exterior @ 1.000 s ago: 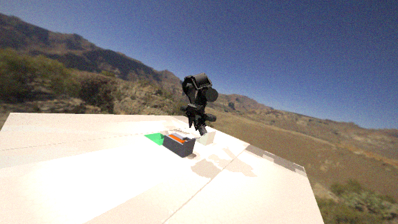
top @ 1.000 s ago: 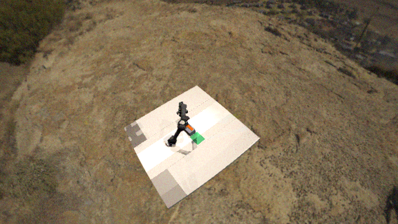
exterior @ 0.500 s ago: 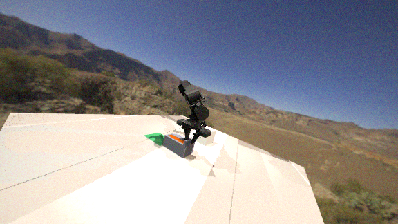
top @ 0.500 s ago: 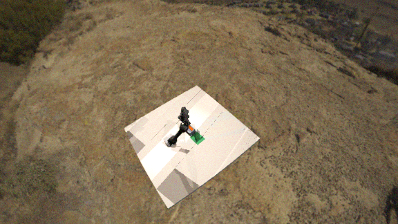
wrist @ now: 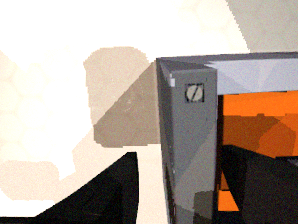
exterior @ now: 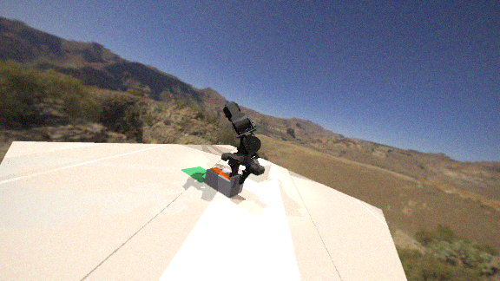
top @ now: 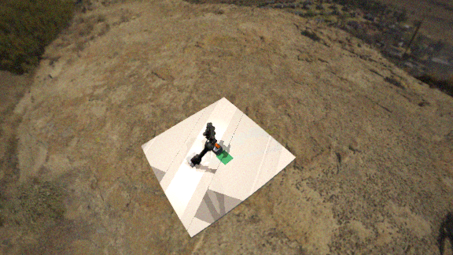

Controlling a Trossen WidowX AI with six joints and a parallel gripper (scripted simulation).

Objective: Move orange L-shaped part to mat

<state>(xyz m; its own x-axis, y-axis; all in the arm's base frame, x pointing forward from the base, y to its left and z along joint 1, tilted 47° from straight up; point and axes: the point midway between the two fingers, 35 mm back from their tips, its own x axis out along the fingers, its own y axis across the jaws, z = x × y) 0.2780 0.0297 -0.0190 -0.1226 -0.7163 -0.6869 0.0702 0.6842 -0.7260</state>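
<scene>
The orange L-shaped part lies 1 cm behind my gripper tip, 6 cm to the right of it and 1 cm below it. Round my gripper tip: green mat 2 cm behind, 22 cm to the right, 7 cm below.
</scene>
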